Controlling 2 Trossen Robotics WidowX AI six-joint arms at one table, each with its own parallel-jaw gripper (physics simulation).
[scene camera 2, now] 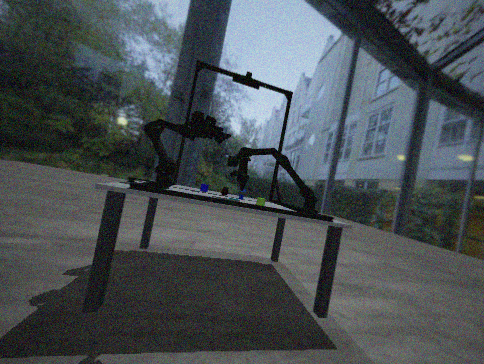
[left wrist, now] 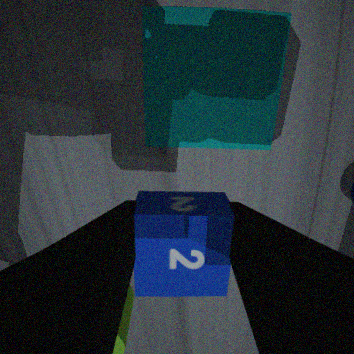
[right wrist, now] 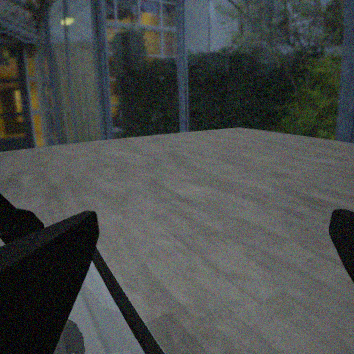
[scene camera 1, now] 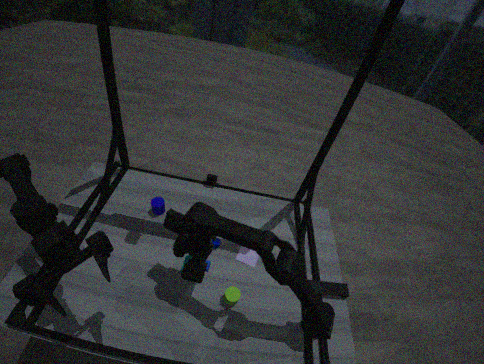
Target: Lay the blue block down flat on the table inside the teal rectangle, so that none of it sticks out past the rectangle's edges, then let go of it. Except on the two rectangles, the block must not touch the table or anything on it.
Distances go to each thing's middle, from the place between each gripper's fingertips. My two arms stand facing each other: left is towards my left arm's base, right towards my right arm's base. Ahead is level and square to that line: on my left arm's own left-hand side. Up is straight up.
The teal rectangle (left wrist: pixel 213 81) lies 34 cm below my right hand, 27 cm behind it and 12 cm to the left of it.
Right now the teal rectangle is 6 cm below my left hand, 4 cm to the right of it and 1 cm behind it.
